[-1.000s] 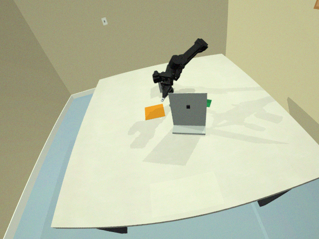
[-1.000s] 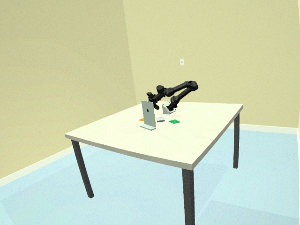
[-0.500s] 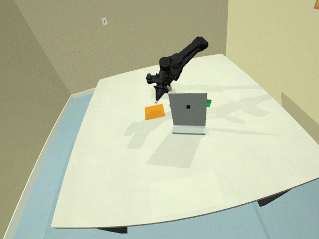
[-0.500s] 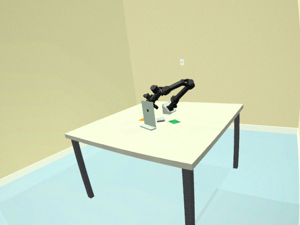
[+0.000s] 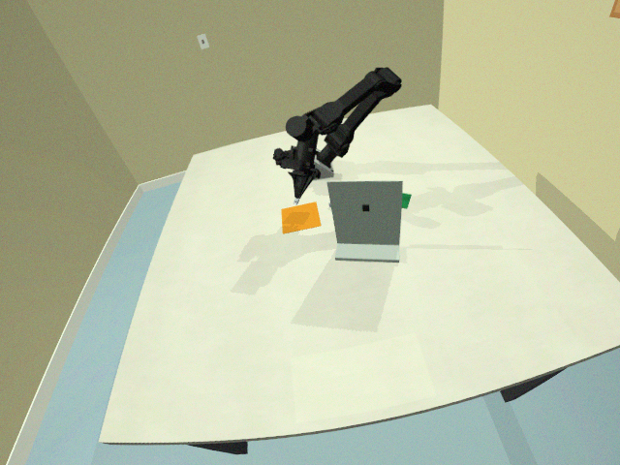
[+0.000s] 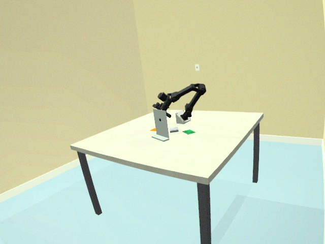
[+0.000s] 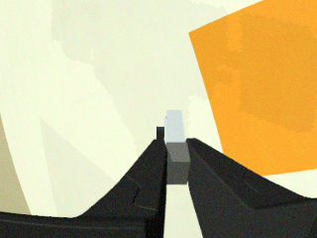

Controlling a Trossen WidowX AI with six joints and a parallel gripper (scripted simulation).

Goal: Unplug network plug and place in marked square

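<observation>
My gripper tip is 30 mm past the orange square, 10 mm to the left of it and 100 mm above it. Round my gripper tip: network plug: right at my gripper tip; green square: 60 mm behind, 290 mm to the left, 100 mm below; grey upright panel: 140 mm ahead, 180 mm to the left.
</observation>
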